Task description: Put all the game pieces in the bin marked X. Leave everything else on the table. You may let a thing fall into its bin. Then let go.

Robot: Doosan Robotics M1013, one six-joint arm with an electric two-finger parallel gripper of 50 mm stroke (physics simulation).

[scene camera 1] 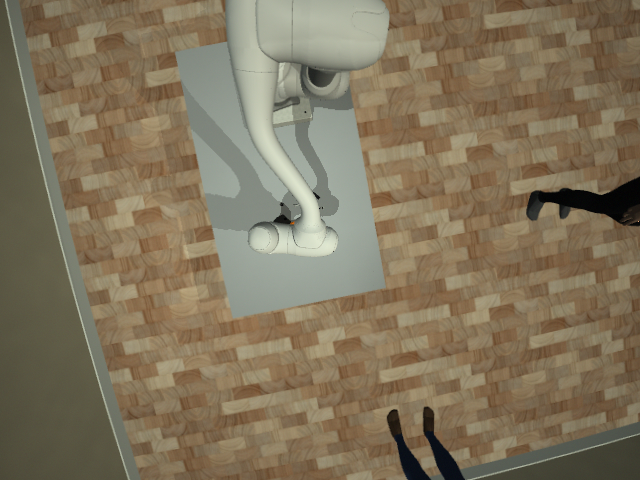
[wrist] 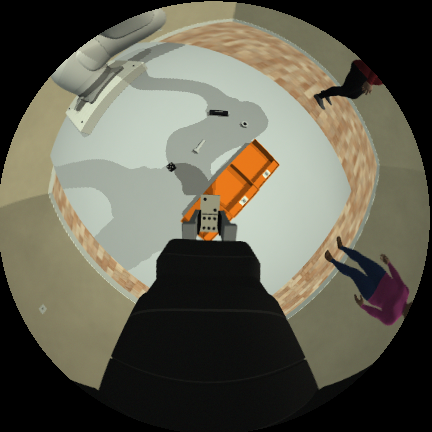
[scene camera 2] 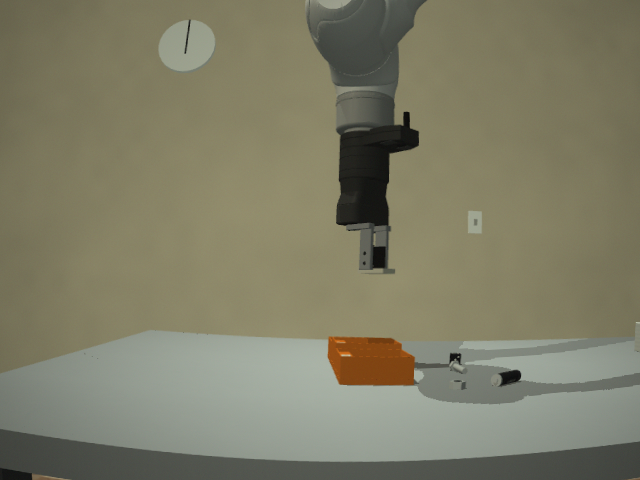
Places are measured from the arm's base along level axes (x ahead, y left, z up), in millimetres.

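Pixels of known places: gripper, fingertip midpoint: [wrist: 208, 217] [scene camera 2: 373, 270]; arm's base, origin of the base link: [scene camera 1: 276, 91].
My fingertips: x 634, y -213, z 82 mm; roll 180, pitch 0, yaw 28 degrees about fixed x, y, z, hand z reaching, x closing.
Note:
For each thing: its top centre in the pictures, then the offset to it from my fingertips. Level surfaces: height alone.
- ivory domino with black dots, middle of its top: [wrist: 209, 213] [scene camera 2: 376, 268] dx -3, dy +5, dz +3 mm
- black die with white dots, middle of its top: [scene camera 2: 455, 353] [wrist: 169, 166] [scene camera 1: 281, 204] dx -122, dy +32, dz -119 mm
- black battery, middle of its top: [scene camera 2: 506, 371] [wrist: 219, 110] dx -99, dy +214, dz -121 mm
- metal nut, middle of its top: [scene camera 2: 457, 381] [wrist: 244, 123] dx -30, dy +221, dz -126 mm
- pale screw, middle of its top: [scene camera 2: 459, 362] [wrist: 198, 144] dx -91, dy +108, dz -122 mm
- grey table, its level: dz -135 mm
My gripper [scene camera 2: 376, 257] [wrist: 208, 217] is shut on an ivory domino with black dots [scene camera 2: 378, 271] [wrist: 210, 204], high above the table. In the wrist view they overlap the near end of the orange bins. In scene camera 1 the arm hides them. A black die with white dots [scene camera 1: 281, 204] [scene camera 2: 454, 357] [wrist: 171, 167] lies on the table, left of the bins in the wrist view. The joined orange bins [scene camera 2: 377, 370] [wrist: 250, 160] have white labels; I cannot read which is X. The compartment under the gripper is partly hidden.
A black battery [scene camera 2: 506, 377] [wrist: 218, 112], a metal nut [scene camera 2: 457, 384] [wrist: 244, 124] and a pale screw [scene camera 2: 458, 367] [wrist: 199, 146] lie on the grey table [scene camera 1: 310, 279] [scene camera 2: 206, 403] [wrist: 310, 190] near the bins. The robot's base plate [scene camera 1: 293, 114] [wrist: 84, 121] is at the table's far end.

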